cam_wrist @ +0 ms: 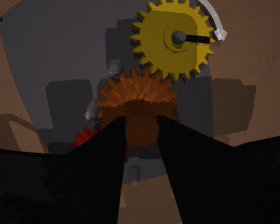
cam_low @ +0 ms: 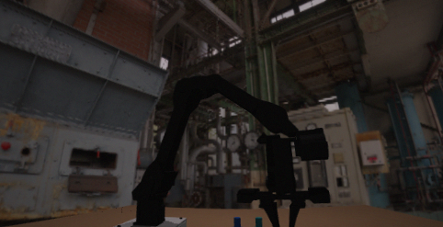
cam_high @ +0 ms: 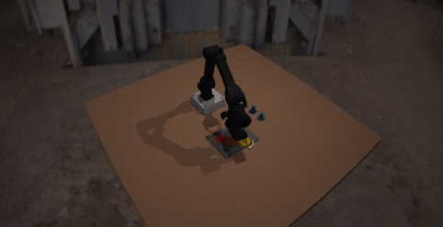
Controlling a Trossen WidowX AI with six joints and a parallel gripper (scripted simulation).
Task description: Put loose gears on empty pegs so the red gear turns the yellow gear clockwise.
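Now: the orange gear 1 cm below my gripper tip. The rest, counted from my gripper tip: yellow gear: 4 cm ahead, 4 cm to the left, 2 cm below; red arrow: 6 cm behind, 6 cm to the right, 3 cm below; red gear: 5 cm behind, 3 cm to the right, 2 cm below.
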